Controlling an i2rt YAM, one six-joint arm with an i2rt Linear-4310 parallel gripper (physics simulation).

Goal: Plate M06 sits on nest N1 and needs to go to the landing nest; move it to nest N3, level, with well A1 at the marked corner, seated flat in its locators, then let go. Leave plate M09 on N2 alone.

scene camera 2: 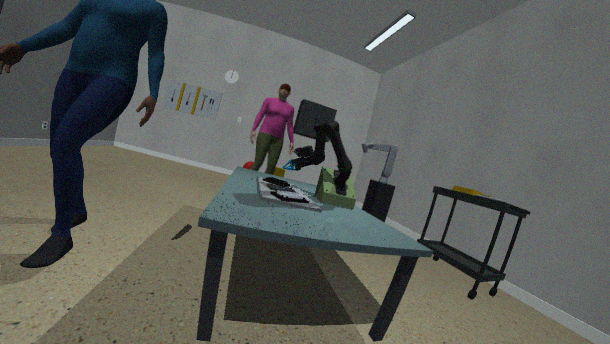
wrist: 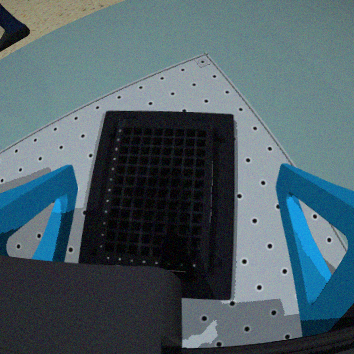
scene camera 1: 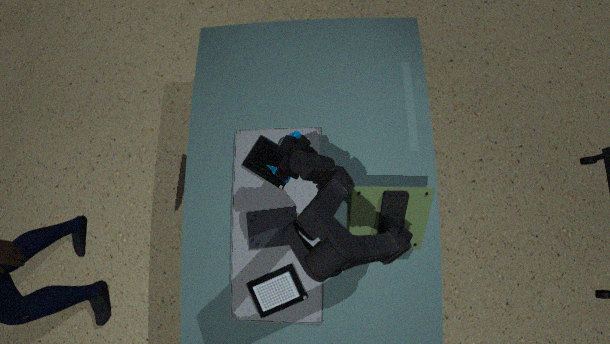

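Observation:
A black gridded plate (scene camera 1: 260, 156) (wrist: 160, 190), apparently M06, sits in a black nest (wrist: 225, 200) near one end of the pegboard. The arm partly covers it in the first scene view, and the A1 tag is hidden in the wrist view. My gripper (scene camera 1: 282, 152) (scene camera 2: 290, 165) (wrist: 176, 175) is open above this plate, with a blue finger beyond each long side and a gap on both sides. A dark nest without a plate (scene camera 1: 270, 227), apparently N3, lies mid-board in shadow. A white plate (scene camera 1: 276, 291), apparently M09, sits in a black nest at the other end.
The grey pegboard (scene camera 1: 312, 310) (scene camera 2: 314, 206) (wrist: 257, 225) lies on the blue-green table (scene camera 1: 310, 75) (scene camera 2: 300, 225). The arm stands on a green base (scene camera 1: 422, 215) (scene camera 2: 337, 199). A person in blue (scene camera 2: 107, 50) is near the table; another in pink (scene camera 2: 274, 117) stands behind it.

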